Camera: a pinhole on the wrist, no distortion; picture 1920 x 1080 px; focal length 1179.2 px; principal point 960.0 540.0 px. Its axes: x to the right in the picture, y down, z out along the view. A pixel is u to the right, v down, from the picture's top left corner.
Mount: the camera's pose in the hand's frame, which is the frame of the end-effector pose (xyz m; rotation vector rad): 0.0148 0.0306 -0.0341 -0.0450 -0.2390 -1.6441
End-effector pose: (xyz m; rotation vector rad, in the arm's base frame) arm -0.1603 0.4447 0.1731 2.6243 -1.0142 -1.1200
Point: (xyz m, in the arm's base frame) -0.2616 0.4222 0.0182
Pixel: 1225.1 947.0
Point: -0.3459 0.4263 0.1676
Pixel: 678.9 39.8
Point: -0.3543 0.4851 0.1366
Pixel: 1045.0 32.7
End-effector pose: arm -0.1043 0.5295 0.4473 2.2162 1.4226 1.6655
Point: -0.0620 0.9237 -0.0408
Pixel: outside the picture
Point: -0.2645 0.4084 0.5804
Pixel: behind the camera
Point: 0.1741 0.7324 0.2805
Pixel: 1338.5 704.9
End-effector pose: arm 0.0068 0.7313 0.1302 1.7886 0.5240 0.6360
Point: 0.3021 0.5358 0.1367
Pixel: 1002.0 968.4
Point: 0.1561 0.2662 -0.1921
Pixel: 1660.5 173.9
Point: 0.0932 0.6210 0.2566
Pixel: 220.8 617.7
